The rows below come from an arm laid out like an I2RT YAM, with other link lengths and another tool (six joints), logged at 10 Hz.
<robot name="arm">
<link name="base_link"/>
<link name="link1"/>
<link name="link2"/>
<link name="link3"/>
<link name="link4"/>
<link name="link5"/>
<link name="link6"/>
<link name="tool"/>
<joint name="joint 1" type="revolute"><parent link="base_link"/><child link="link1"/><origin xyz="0 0 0.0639" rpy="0 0 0"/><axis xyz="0 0 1"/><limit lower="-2.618" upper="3.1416"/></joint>
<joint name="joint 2" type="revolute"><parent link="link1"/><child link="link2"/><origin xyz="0.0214 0.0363 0.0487" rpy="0 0 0"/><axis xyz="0 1 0"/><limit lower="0" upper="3.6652"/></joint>
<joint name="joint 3" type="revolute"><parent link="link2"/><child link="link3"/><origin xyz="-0.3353 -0.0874 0" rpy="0 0 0"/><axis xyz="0 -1 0"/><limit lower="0" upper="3.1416"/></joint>
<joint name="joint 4" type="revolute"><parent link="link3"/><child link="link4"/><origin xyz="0.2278 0.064 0.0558" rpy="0 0 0"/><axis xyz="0 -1 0"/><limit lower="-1.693" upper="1.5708"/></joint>
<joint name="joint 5" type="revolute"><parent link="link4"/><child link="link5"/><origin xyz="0.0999 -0.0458 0.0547" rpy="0 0 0"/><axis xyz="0 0 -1"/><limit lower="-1.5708" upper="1.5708"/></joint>
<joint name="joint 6" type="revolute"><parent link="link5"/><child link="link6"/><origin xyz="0.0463 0 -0.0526" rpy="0 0 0"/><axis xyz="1 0 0"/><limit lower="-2.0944" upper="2.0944"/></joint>
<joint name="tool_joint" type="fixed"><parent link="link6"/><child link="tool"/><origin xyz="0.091 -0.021 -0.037" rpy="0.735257 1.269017 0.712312"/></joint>
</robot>
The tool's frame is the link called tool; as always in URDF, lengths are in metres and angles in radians.
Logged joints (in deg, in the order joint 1, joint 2, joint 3, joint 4, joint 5, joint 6), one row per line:
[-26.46, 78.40, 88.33, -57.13, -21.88, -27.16]
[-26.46, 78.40, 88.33, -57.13, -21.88, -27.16]
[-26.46, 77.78, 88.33, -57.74, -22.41, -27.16]
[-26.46, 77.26, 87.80, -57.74, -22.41, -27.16]
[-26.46, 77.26, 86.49, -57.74, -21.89, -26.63]
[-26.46, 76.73, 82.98, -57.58, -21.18, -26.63]
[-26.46, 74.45, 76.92, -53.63, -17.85, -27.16]
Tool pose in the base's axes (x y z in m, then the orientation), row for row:
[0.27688, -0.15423, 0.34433, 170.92, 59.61, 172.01]
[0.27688, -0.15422, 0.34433, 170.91, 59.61, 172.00]
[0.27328, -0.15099, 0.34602, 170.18, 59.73, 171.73]
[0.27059, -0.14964, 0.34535, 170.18, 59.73, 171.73]
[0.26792, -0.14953, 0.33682, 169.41, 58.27, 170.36]
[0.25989, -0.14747, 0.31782, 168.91, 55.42, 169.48]
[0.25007, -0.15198, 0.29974, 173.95, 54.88, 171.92]
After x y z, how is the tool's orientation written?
As angles about the fixed x, y, z axes (roll, pitch, yaw), in degrees.
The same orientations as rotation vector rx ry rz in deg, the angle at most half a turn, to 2 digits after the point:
[2.91, 120.00, 4.71]
[2.92, 119.99, 4.72]
[2.74, 119.83, 5.30]
[2.74, 119.83, 5.30]
[3.94, 121.15, 5.51]
[5.06, 123.85, 6.01]
[5.38, 124.79, 2.01]

